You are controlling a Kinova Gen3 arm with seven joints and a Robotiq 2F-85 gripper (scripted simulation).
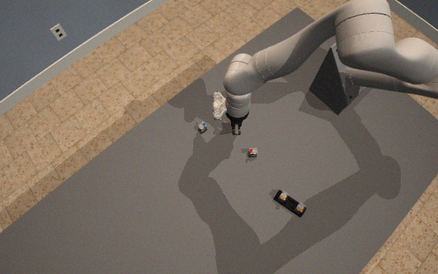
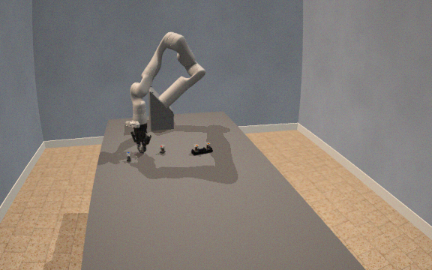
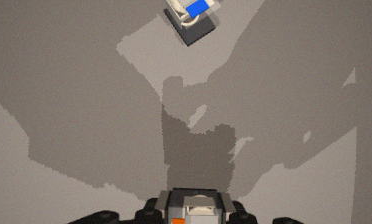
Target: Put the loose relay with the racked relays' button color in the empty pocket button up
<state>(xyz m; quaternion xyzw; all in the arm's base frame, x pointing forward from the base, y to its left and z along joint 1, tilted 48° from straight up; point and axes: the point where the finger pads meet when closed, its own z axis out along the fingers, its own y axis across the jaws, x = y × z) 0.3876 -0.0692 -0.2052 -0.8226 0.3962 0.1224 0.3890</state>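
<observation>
The black rack lies 31 cm to the left of my hand, 8 cm ahead of it and 2 cm below it.
</observation>
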